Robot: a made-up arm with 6 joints.
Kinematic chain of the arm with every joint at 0, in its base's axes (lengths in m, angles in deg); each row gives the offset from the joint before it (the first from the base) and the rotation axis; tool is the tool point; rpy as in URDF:
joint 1: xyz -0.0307 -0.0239 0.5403 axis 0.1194 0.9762 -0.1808
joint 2: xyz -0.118 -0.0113 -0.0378 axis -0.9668 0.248 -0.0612
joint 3: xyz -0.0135 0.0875 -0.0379 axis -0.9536 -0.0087 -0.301
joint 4: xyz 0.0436 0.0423 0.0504 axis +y
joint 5: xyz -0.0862 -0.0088 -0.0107 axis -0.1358 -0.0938 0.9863
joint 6: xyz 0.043 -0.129 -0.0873 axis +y
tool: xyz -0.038 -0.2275 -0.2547 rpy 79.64 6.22 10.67
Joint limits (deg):
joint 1: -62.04..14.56
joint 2: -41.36..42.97
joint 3: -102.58..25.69
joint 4: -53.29..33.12
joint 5: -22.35..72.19
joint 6: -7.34..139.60
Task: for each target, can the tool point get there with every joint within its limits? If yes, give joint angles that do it. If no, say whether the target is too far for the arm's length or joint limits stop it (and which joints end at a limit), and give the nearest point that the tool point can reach.
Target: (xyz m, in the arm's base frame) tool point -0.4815 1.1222 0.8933
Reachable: no: too far | nearest point -0.2551 0.5032 0.6743 | short by 0.695 m
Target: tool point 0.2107 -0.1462 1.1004
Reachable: no: joint limits stop it (at a limit: joint 2, joint 3, joint 4, joint 5, joint 6) | nearest point 0.1083 -0.0599 0.8476 | short by 0.286 m
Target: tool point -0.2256 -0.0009 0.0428
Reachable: yes | joints 4.10 5.75 -56.31 -9.39 9.14 36.25
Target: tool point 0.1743 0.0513 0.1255
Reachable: yes | joints -27.50 16.97 -63.51 22.77 60.87 30.07
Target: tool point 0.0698 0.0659 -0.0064
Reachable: yes | joints -37.10 14.66 -88.08 -30.68 2.53 67.54
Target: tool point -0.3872 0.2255 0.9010
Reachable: no: joint limits stop it (at a limit: joint 1, joint 3, joint 4, joint 5) | nearest point -0.3673 0.1918 0.8483 | short by 0.066 m
